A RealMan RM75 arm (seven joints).
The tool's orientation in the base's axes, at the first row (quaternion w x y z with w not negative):
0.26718, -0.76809, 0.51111, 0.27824
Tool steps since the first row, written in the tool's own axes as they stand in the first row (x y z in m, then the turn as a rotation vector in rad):
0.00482, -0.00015, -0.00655, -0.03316, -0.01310, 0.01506
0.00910, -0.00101, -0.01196, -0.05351, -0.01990, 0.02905
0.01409, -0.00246, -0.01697, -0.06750, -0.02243, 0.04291
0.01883, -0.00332, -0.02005, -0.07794, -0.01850, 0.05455
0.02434, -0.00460, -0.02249, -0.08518, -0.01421, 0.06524
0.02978, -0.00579, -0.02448, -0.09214, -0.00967, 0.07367
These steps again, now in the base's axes. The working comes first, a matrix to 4 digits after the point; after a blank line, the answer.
The tool's axes in the first row as the columns of a matrix, in the base's axes (used below as rounded here):
0.3227, -0.9338, -0.1543
-0.6365, -0.3348, 0.6949
-0.7005, -0.1260, -0.7024

0.00271, -0.00757, 0.00124, -0.00079, 0.03596, 0.01430
0.00573, -0.01377, 0.00215, -0.00317, 0.06091, 0.01959
0.00946, -0.01994, 0.00236, -0.00746, 0.08029, 0.01997
0.01227, -0.02481, 0.00131, -0.01629, 0.09371, 0.01861
0.01562, -0.02958, -0.00067, -0.02428, 0.10431, 0.01563
0.01879, -0.03403, -0.00294, -0.03207, 0.11308, 0.01402

